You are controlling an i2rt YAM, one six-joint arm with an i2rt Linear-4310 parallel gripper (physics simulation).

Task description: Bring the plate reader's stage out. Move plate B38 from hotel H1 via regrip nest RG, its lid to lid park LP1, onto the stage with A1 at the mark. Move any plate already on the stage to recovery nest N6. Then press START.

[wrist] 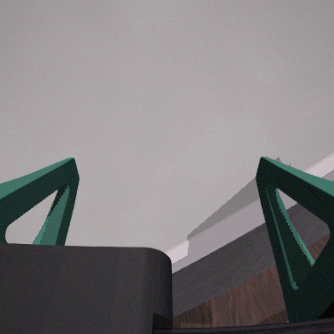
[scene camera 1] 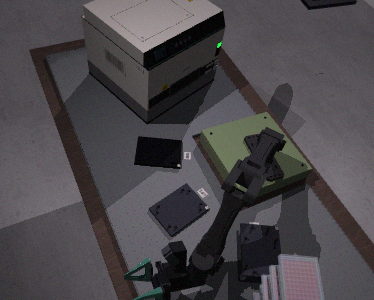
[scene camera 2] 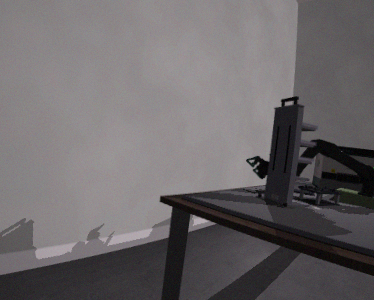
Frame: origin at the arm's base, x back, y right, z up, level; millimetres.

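Seen in the pictures: gripper, fingertip midpoint: [wrist: 167, 167] [scene camera 1: 127, 289] [scene camera 2: 249, 164]; arm's base, origin of the base link: [scene camera 2: 366, 195].
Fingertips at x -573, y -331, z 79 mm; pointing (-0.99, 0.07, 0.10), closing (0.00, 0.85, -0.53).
Offsets run from my fingertips to a thing's top centre. "pt": to the spot under its first point.
The plate reader {dx +315, dy +861, dz +204 mm} [scene camera 1: 117, 65] stands at the back of the table with a green light lit; its stage does not show outside the front. A hotel [scene camera 2: 284, 155] stands near a table corner, with several plates {dx +342, dy -158, dz +217 mm} [scene camera 1: 300, 277] {pt dx +385, dy -178, dz +200 mm} [scene camera 2: 308, 127] stepped one above another; no plate name is legible. A black nest {dx +227, dy +474, dz -108 mm} [scene camera 1: 159, 152] with a small label, apparently N6, lies before the reader. A dark pad {pt dx +211, dy +225, dz -116 mm} [scene camera 1: 175, 212] with corner pieces lies nearer the arm; its label is hard to read. Another dark nest {dx +410, dy +14, dz -50 mm} [scene camera 1: 257, 250] is beside the plates. My gripper [scene camera 1: 131, 287] [scene camera 2: 251, 166] [wrist: 167, 167] is open and empty, beyond the table's left edge.
The arm's base stands on a green block [scene camera 1: 225, 137] at the right, and the arm reaches over the table towards the lower left. A wooden border [scene camera 1: 90, 180] runs around the mat. The wrist view faces the wall [wrist: 165, 75], with floor and brown wood low at the right.
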